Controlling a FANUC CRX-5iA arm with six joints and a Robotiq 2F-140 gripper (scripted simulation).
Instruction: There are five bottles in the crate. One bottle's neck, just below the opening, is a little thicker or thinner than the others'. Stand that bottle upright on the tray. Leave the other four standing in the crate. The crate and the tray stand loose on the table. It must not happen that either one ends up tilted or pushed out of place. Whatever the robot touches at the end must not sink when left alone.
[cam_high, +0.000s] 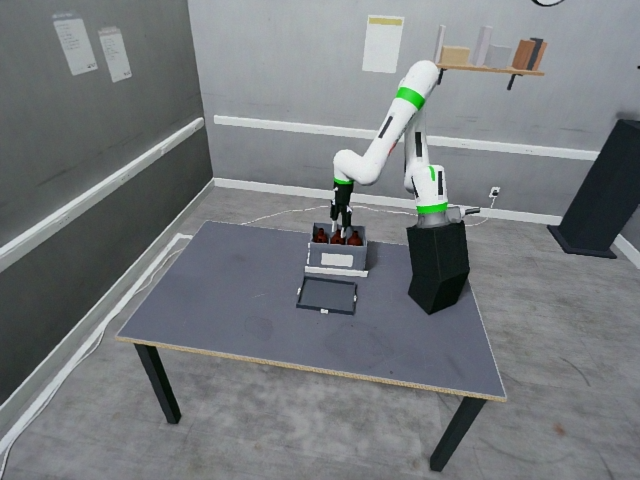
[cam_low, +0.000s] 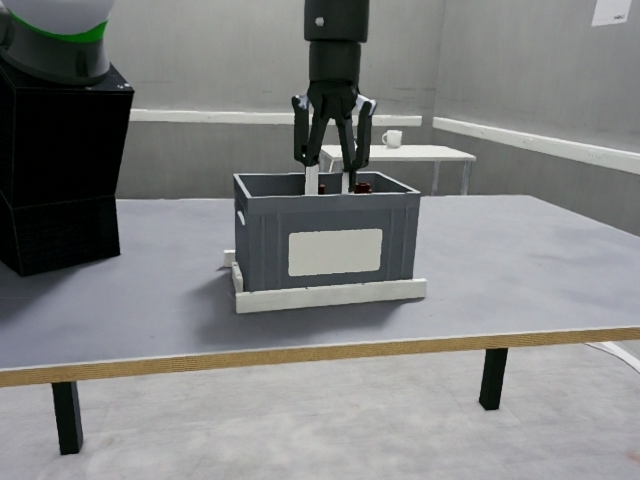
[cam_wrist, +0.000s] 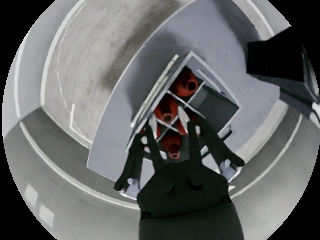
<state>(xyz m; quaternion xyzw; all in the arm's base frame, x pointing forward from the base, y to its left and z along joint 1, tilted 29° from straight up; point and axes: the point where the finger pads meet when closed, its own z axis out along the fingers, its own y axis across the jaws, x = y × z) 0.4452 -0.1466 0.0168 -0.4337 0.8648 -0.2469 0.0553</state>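
Right now my hand is 5 cm to the right of the grey crate and 9 cm above it. From my hand the other things lie so: dark tray: 1 cm ahead, 31 cm to the left, 16 cm below.
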